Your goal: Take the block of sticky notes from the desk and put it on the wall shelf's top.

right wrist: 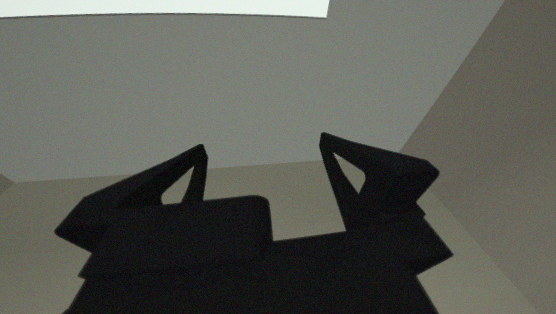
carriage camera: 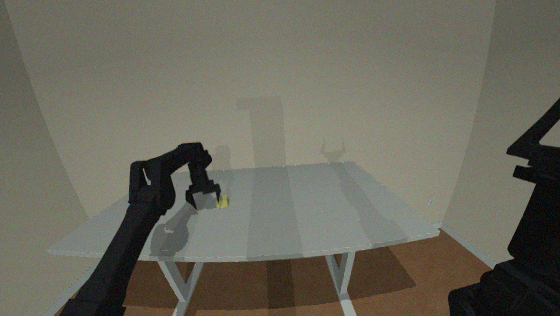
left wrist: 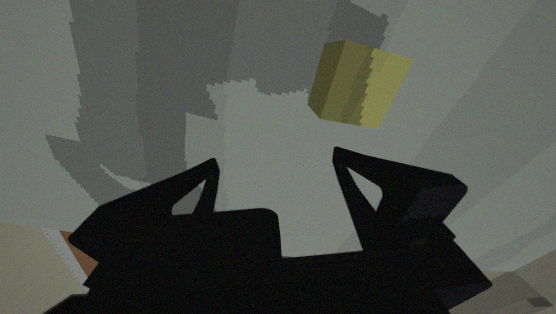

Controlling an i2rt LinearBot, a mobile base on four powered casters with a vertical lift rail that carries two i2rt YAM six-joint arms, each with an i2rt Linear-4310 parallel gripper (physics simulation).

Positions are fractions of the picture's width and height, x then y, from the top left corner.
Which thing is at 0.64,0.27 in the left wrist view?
A yellow block of sticky notes.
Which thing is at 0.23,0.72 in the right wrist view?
The right gripper.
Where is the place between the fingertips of the left gripper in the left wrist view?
0.50,0.51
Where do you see a grey desk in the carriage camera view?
0.51,0.67
